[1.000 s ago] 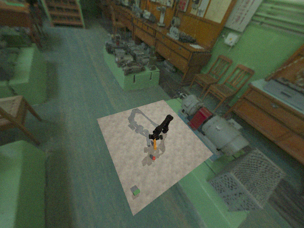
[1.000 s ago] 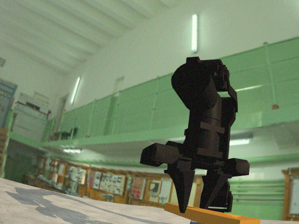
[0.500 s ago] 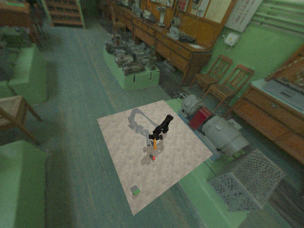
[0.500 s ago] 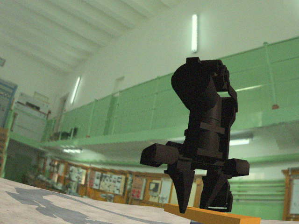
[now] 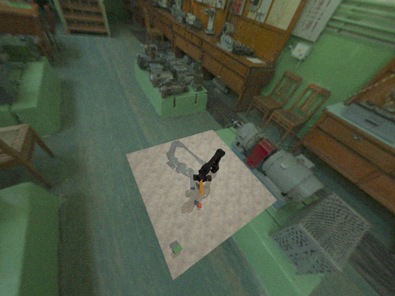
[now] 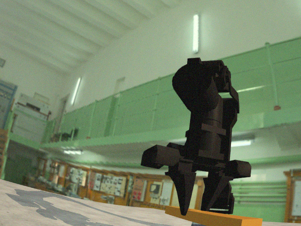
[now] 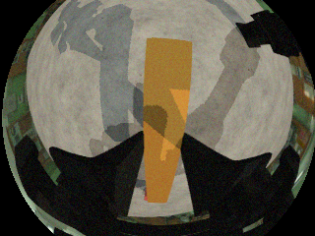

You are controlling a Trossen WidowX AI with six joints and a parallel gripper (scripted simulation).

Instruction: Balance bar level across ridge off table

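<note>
Right now the orange bar is 20 mm to the left of my gripper tip and 10 mm ahead of it. From my gripper tip the other things lie so: red ball: 200 mm to the left, 120 mm ahead, 60 mm below.
</note>
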